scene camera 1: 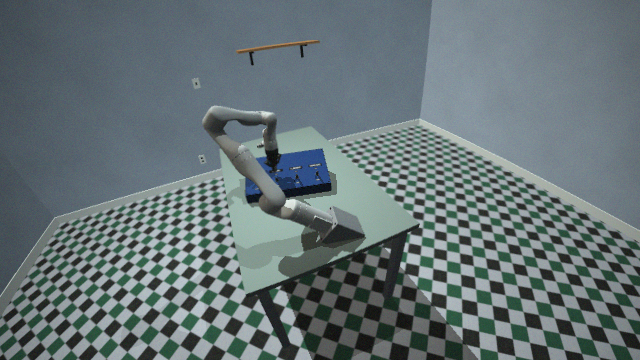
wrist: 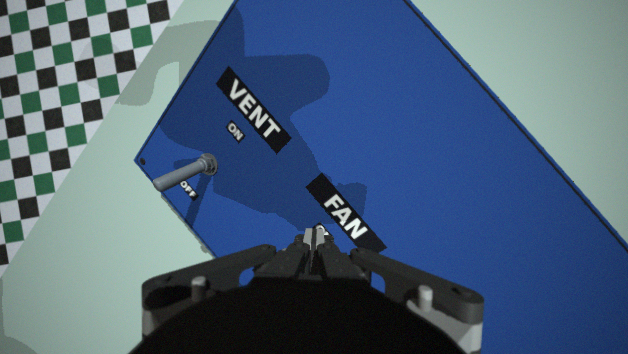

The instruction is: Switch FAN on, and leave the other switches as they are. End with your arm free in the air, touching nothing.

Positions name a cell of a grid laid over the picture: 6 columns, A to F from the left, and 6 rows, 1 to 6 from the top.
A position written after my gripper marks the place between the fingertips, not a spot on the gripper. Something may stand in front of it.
Note:
In view: my gripper (wrist: D5) and a blue switch panel (scene camera 1: C3).
The blue switch panel also shows in the wrist view (wrist: D3).

